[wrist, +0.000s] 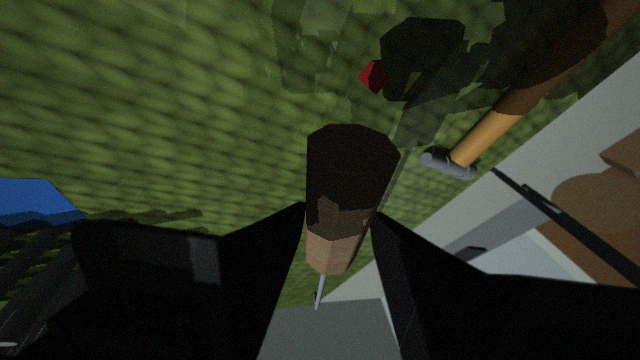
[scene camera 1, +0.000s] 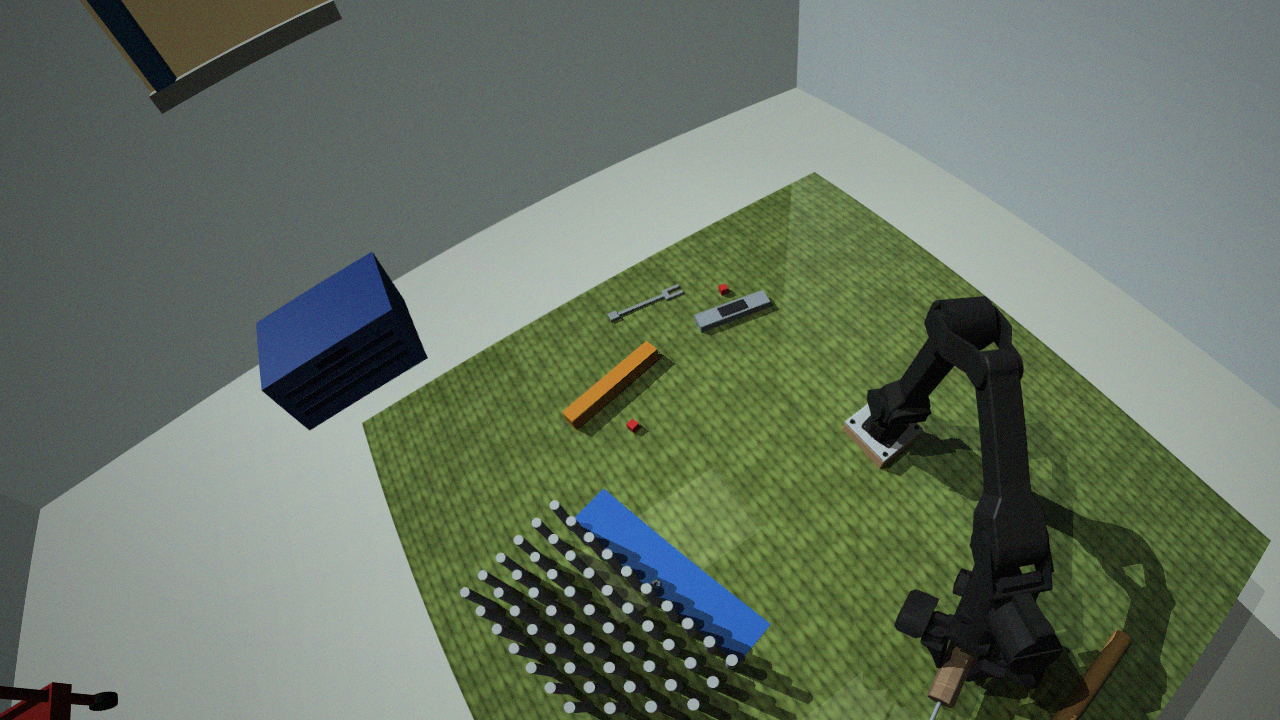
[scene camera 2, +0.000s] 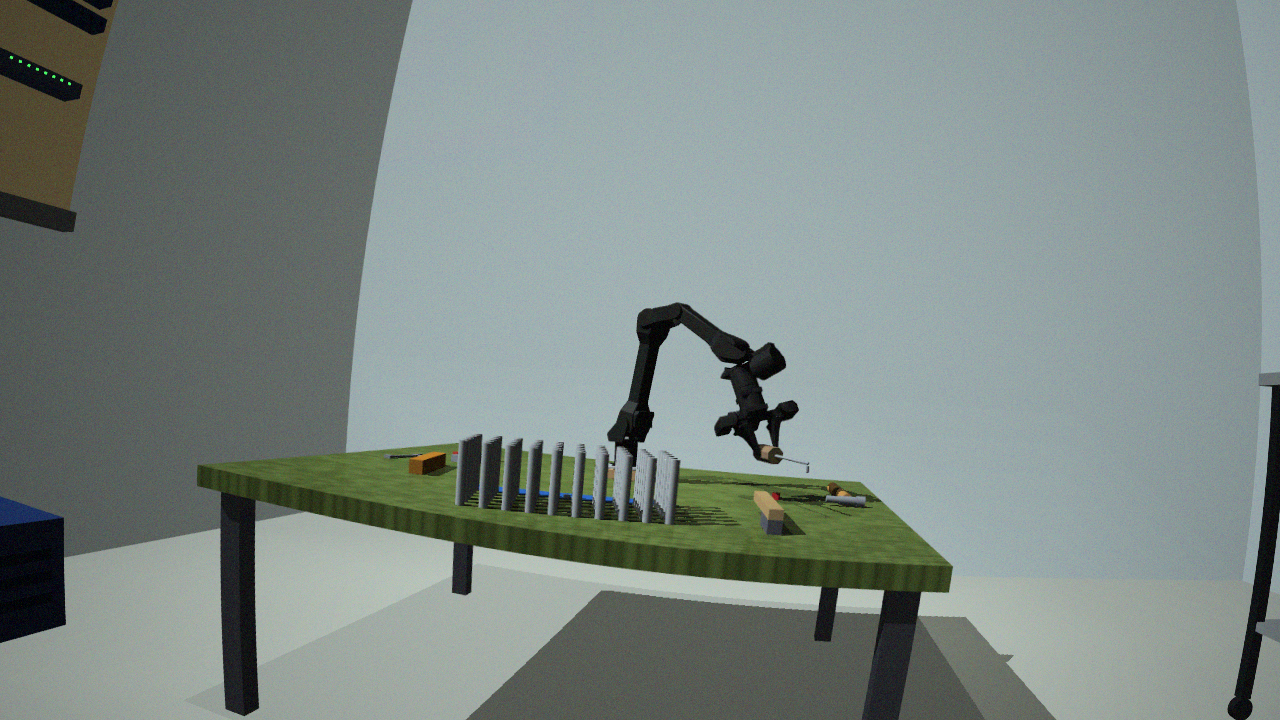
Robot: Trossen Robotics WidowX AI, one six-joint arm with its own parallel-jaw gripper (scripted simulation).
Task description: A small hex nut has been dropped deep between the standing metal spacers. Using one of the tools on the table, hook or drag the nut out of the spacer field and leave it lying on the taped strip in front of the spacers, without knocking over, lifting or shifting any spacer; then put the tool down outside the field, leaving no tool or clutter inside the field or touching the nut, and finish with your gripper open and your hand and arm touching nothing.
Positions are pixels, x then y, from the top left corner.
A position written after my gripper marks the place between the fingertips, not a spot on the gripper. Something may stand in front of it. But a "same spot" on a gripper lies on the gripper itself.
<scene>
My gripper shows in the wrist view, in scene camera 1 (953, 672) and in scene camera 2. The same spot on my gripper: (wrist: 147, 285) is (scene camera 2: 740, 433).
</scene>
